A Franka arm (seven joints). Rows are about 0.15 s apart.
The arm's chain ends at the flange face. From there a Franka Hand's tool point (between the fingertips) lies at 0.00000 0.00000 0.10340 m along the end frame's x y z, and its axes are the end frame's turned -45 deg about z.
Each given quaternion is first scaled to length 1.
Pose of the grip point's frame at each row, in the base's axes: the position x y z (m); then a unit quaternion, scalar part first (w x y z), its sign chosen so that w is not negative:
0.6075 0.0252 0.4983 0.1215 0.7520 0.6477 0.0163
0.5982 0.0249 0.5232 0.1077 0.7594 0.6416 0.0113
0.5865 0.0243 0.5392 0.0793 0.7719 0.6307 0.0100
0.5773 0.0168 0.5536 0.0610 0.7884 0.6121 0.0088
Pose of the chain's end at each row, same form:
0.5887 0.0419 0.5986 0.1060 0.9426 0.3106 0.0616
0.5821 0.0403 0.6242 0.0952 0.9471 0.3021 0.0517
0.5746 0.0357 0.6413 0.0694 0.9545 0.2873 0.0396
0.5681 0.0256 0.6562 0.0530 0.9626 0.2638 0.0315

